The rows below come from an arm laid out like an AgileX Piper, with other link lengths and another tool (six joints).
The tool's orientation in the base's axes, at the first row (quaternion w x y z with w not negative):
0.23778, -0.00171, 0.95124, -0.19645
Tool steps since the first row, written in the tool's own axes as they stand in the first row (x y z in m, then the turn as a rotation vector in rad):
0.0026, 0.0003, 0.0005, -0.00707, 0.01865, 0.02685
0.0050, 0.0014, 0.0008, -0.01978, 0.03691, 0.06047
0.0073, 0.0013, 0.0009, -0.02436, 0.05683, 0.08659
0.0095, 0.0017, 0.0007, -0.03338, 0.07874, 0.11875
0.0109, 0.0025, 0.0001, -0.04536, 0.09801, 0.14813
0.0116, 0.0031, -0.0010, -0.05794, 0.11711, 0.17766
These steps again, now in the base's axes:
-0.0021, -0.0002, -0.0017, 0.02012, 0.00788, -0.02553
-0.0039, 0.0005, -0.0034, 0.04827, 0.01342, -0.05385
-0.0059, 0.0002, -0.0045, 0.06596, 0.02251, -0.08040
-0.0080, 0.0004, -0.0055, 0.09050, 0.03160, -0.11057
-0.0094, 0.0012, -0.0059, 0.11618, 0.03959, -0.13617
-0.0105, 0.0021, -0.0056, 0.14244, 0.04742, -0.16155

